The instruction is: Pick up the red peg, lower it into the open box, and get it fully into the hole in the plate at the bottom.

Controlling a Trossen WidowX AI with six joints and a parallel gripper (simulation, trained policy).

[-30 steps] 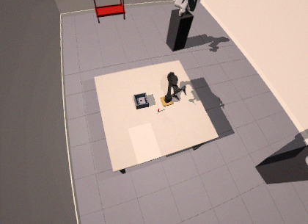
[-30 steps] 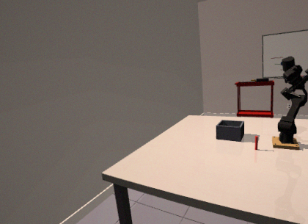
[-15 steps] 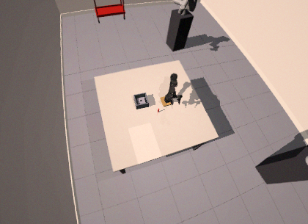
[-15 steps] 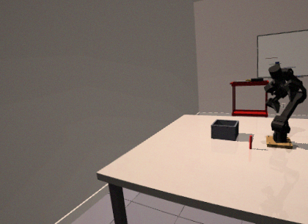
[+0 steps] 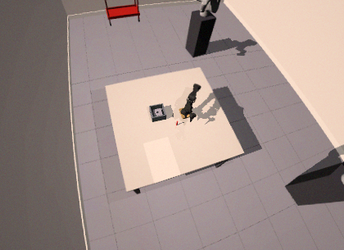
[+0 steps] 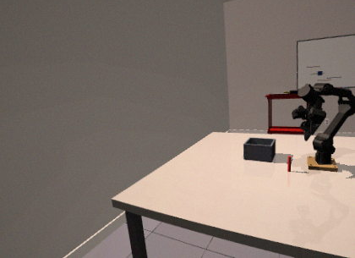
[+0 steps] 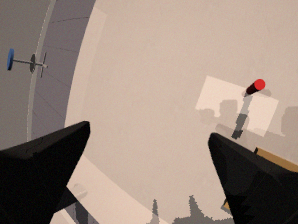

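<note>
Right now my gripper tip is 6 cm short of the red peg, 8 cm to the left of it and 16 cm above it. Round my gripper tip: grey plate 20 cm ahead, 29 cm to the right, 15 cm below; dark box 20 cm ahead, 29 cm to the right, 17 cm below.
</note>
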